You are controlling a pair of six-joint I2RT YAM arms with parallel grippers.
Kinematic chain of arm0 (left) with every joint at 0, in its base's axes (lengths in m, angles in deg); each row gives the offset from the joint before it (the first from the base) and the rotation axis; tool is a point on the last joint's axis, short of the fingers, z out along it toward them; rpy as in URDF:
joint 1: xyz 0 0 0.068 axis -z
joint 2: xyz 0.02 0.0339 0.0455 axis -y
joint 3: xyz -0.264 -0.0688 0 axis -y
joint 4: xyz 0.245 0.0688 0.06 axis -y
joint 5: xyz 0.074 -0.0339 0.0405 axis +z
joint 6: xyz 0.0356 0 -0.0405 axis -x
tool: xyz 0 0 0 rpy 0 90 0
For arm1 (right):
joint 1: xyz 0 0 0.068 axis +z
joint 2: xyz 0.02 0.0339 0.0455 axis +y
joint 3: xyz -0.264 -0.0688 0 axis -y
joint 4: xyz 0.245 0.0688 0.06 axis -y
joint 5: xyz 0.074 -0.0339 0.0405 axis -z
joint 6: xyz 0.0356 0 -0.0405 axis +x
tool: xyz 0 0 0 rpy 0 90 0
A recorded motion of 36 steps. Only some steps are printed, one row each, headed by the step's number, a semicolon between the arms.
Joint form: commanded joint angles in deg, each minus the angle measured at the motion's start. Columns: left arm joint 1, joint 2, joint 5, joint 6, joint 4, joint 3; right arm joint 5, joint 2, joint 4, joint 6, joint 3, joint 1.
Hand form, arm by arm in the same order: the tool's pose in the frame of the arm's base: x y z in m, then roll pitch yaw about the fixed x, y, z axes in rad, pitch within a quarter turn. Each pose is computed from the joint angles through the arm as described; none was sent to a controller.
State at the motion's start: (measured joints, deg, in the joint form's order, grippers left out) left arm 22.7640 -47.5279 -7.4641 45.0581 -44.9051 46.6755; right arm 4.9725 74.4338 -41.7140 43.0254 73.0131 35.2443
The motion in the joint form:
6: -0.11 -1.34 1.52 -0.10 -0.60 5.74; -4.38 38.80 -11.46 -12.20 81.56 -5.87
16: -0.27 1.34 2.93 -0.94 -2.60 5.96; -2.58 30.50 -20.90 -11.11 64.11 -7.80
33: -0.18 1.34 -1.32 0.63 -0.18 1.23; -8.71 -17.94 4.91 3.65 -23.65 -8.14
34: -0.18 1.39 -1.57 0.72 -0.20 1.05; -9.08 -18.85 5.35 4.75 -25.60 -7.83
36: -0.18 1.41 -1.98 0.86 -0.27 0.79; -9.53 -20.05 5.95 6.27 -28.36 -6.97
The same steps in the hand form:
6: 0.1541 -0.0683 0.3142 -2.4291 0.4976 -2.6101; 0.3276 0.1840 0.5405 1.9602 1.0002 2.4055
16: 0.1435 -0.0625 0.3192 -2.4321 0.5296 -2.6000; 0.3183 0.1636 0.4944 2.4282 0.8377 2.7108
33: 0.1454 -0.0663 0.2963 -2.4231 0.4476 -2.6340; 0.1803 0.0949 0.2868 2.4660 0.4793 2.6565
34: 0.1451 -0.0664 0.2954 -2.4227 0.4426 -2.6359; 0.1763 0.0943 0.2791 2.4651 0.4577 2.6528
36: 0.1448 -0.0665 0.2940 -2.4231 0.4337 -2.6396; 0.1701 0.0947 0.2678 2.4672 0.4270 2.6555

